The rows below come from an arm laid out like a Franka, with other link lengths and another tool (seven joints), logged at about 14 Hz.
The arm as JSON. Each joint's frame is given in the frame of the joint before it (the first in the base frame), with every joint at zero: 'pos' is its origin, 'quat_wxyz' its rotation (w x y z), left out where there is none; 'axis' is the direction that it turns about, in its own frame. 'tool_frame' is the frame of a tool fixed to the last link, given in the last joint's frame.
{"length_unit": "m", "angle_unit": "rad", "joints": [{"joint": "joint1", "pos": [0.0, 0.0, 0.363], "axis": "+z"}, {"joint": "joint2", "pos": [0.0, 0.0, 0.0], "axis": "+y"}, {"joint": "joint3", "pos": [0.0, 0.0, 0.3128], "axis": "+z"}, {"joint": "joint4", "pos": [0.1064, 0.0, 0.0], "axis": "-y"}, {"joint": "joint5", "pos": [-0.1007, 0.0, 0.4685], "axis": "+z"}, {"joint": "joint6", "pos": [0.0, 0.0, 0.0], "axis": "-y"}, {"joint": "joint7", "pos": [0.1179, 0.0, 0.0], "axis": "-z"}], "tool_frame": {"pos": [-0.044, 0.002, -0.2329], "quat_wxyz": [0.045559, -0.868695, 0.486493, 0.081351]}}
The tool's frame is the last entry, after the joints.
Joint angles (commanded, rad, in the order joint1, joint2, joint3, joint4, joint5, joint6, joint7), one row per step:
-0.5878, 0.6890, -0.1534, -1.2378, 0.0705, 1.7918, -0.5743
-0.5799, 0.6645, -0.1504, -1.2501, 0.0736, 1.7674, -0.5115
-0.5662, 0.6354, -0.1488, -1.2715, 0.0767, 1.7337, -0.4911
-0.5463, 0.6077, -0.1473, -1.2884, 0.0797, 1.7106, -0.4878
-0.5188, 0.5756, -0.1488, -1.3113, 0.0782, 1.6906, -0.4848
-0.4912, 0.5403, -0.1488, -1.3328, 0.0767, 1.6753, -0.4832
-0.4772, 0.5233, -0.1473, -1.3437, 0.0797, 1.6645, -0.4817
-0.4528, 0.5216, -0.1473, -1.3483, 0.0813, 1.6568, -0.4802
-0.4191, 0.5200, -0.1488, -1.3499, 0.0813, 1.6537, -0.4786
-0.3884, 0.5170, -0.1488, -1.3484, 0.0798, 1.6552, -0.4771
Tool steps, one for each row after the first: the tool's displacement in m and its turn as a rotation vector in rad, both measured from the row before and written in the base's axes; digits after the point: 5 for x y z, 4 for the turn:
0.00150, 0.01368, 0.01168, 0.0070, 0.0084, -0.0548
-0.00054, 0.01733, 0.01022, 0.0204, 0.0166, -0.0088
0.00475, 0.01810, 0.01179, 0.0133, 0.0053, 0.0152
0.00516, 0.02062, 0.01236, 0.0079, 0.0076, 0.0217
0.00637, 0.02060, 0.01534, 0.0035, -0.0004, 0.0247
0.00327, 0.01256, 0.00677, 0.0075, 0.0007, 0.0121
0.00799, 0.01718, -0.00130, 0.0073, 0.0079, 0.0222
0.01221, 0.02109, 0.00038, 0.0009, 0.0030, 0.0307
0.01258, 0.01914, 0.00306, -0.0042, -0.0044, 0.0298

